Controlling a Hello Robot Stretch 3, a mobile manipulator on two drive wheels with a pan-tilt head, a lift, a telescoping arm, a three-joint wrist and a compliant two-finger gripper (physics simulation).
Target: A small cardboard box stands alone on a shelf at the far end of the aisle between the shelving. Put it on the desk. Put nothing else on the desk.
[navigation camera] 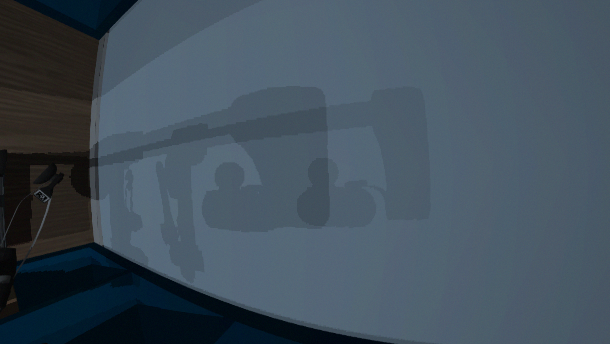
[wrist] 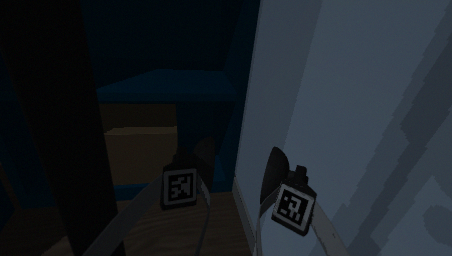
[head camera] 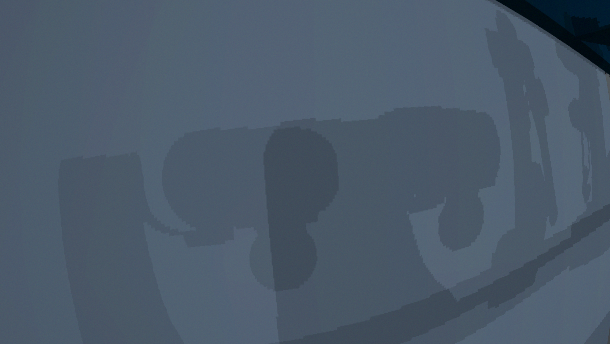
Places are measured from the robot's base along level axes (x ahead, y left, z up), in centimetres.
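Pixels of known places: gripper, fingertip midpoint: [navigation camera: 30, 157] [wrist: 239, 161].
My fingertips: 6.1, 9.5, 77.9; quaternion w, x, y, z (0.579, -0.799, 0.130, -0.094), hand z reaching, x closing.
Behind a point stands the place of what it marks, as x, y, z.
My gripper [wrist: 239, 161] {6.1, 9.5, 77.8} is open in the wrist view, its two dark fingertips apart with nothing between them. It is above the wooden floor, close to the pale wall and in front of blue shelving. One of its fingers also shows at the left edge of the navigation view. The small cardboard box standing alone and the desk do not show in these views. A wide cardboard box [wrist: 142, 157] {-12.2, 83.3, 22.7} lies in a low compartment of the blue shelving, to the left of the fingers and beyond them; it looks larger than a small box.
The pale wall [head camera: 200, 65] {32.9, -8.5, 123.2} [navigation camera: 475, 150] {32.6, 8.2, 141.7} [wrist: 370, 75] {32.2, 28.1, 79.2} carries the robot's shadows. Blue shelving [head camera: 575, 25] {27.6, -27.0, 53.4} [navigation camera: 90, 305] {16.8, -29.7, 53.4} [wrist: 175, 82] meets the wall. More blue shelving shows at the top left of the navigation view. The wooden floor [navigation camera: 50, 110] {16.3, 38.3, 0.0} [wrist: 220, 220] {20.9, 65.2, 0.1} runs up to the wall.
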